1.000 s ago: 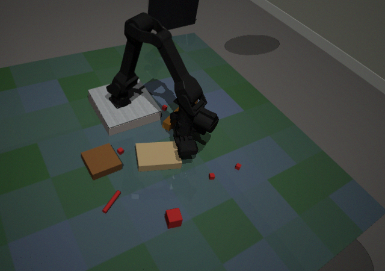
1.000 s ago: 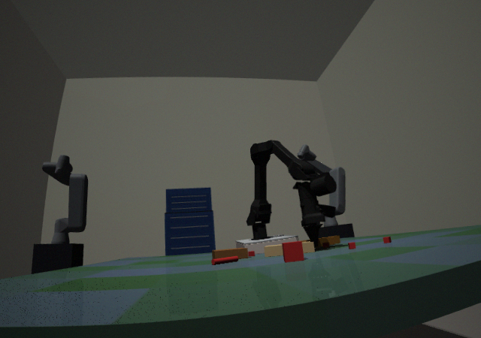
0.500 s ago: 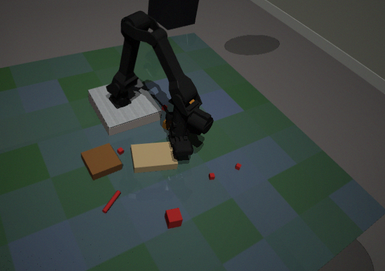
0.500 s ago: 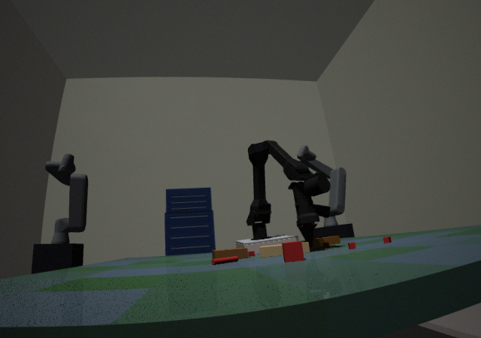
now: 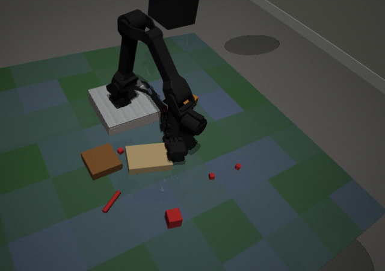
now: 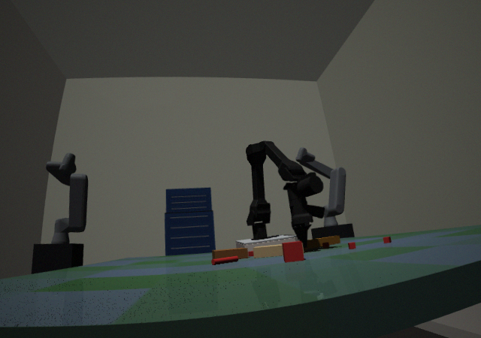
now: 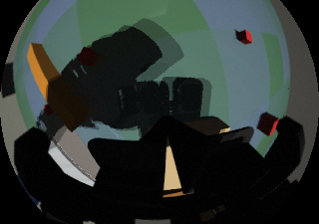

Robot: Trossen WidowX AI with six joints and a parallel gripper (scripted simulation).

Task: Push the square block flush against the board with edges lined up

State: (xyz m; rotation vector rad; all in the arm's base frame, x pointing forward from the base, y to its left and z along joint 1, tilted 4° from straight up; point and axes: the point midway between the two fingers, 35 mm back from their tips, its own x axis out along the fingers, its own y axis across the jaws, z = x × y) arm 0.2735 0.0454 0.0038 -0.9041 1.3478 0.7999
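The tan flat slab lies 90 mm to the right of my gripper tip and 10 mm behind it. From my gripper tip the other things lie so: brown square block 230 mm to the right, 80 mm behind; then red rod 280 mm to the right, 70 mm ahead; then long orange bar 160 mm to the left, 140 mm behind.
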